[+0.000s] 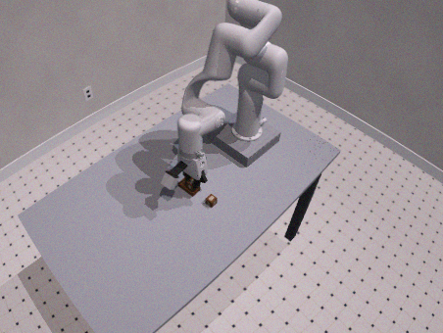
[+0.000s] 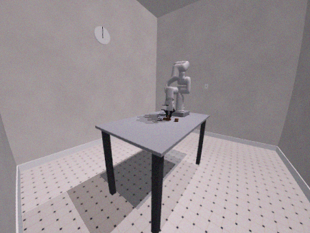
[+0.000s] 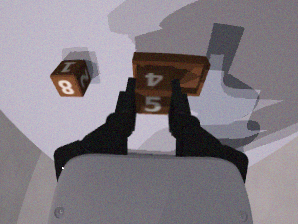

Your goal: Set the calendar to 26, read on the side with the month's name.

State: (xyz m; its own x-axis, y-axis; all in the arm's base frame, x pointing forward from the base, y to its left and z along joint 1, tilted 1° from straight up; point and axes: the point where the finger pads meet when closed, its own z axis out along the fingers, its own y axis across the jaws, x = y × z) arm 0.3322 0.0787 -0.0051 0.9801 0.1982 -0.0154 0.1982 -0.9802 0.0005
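Now: hand 20 mm to the left of the brown wooden tray and 40 mm above it. The rest, counted from my hand: brown cube (20 mm behind, 90 mm to the left, 40 mm below).
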